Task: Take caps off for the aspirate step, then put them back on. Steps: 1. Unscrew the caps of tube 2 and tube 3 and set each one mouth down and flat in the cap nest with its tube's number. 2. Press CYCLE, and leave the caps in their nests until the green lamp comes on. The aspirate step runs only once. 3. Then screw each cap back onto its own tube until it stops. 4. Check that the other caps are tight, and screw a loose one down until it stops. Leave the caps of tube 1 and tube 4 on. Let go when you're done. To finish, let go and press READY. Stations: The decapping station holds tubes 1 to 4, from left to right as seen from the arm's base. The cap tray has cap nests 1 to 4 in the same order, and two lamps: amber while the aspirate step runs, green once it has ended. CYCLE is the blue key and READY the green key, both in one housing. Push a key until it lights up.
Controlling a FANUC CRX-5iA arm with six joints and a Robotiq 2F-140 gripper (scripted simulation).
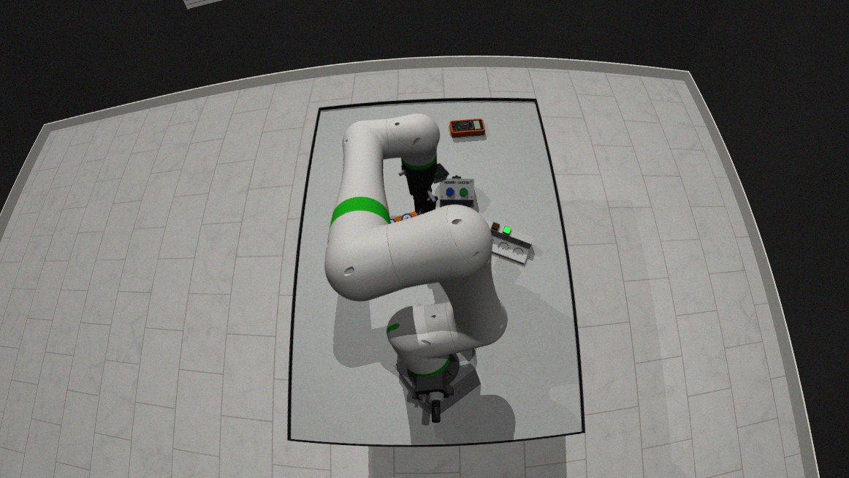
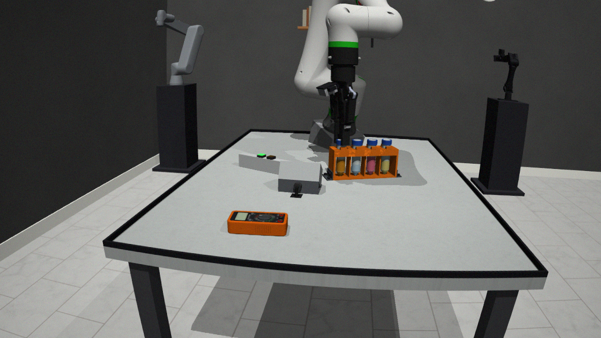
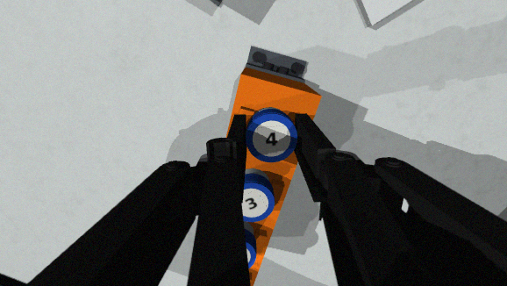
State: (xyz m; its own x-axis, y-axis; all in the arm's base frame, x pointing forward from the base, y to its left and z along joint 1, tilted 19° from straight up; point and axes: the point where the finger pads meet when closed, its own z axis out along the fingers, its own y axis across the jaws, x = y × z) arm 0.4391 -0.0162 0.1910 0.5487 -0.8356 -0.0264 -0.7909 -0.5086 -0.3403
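The cap 4 lies 3 cm below my hand. From my hand the other things lie so: cap 3: 2 cm behind, 5 cm to the left, 3 cm below; then blue key: 11 cm ahead, 9 cm to the right, 8 cm below; then cap 2: 3 cm behind, 10 cm to the left, 3 cm below.
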